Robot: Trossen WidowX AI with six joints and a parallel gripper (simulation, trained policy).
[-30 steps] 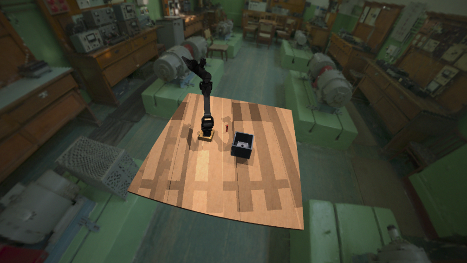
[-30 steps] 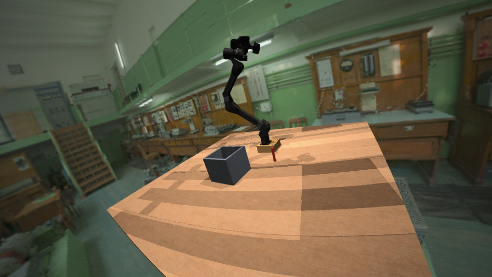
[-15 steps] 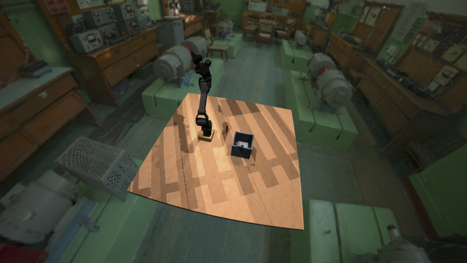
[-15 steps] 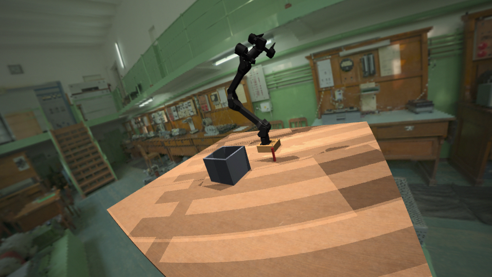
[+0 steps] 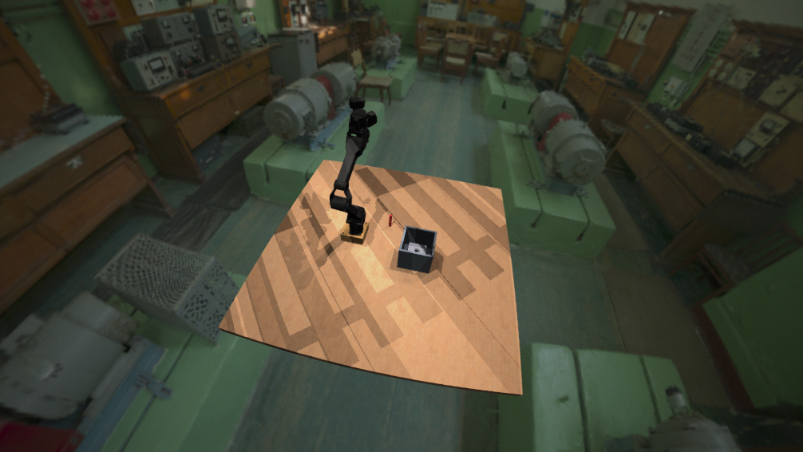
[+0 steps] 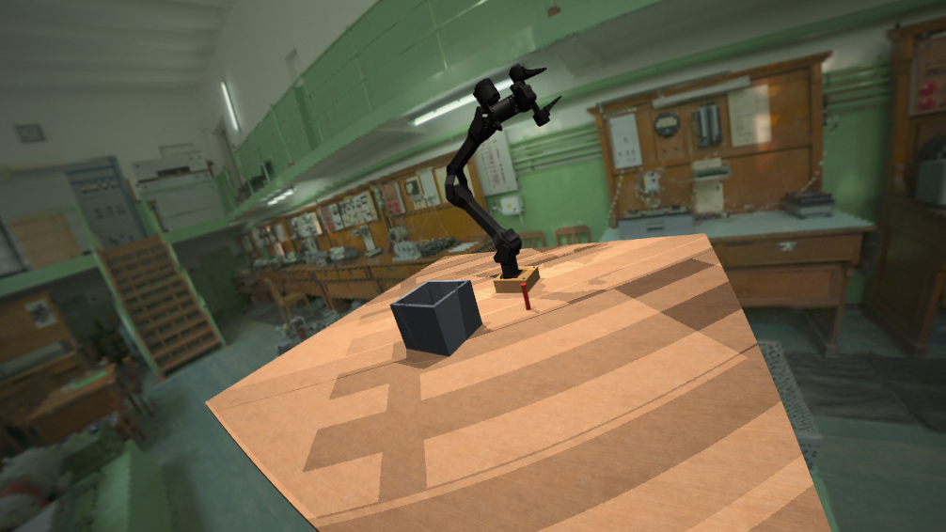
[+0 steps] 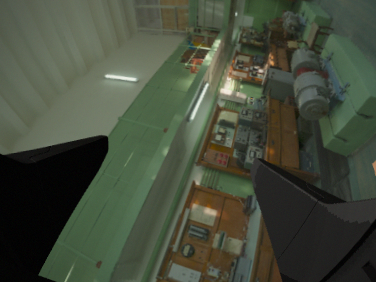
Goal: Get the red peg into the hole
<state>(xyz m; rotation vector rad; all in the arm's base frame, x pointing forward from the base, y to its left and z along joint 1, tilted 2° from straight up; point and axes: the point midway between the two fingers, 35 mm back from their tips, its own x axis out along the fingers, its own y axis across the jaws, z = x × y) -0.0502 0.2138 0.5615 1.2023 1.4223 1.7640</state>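
The red peg lies 57 cm below my gripper tip, 22 cm ahead of it and 15 cm to the right of it. Also, from my gripper tip: plate (57 cm below, 38 cm ahead, 35 cm to the right).
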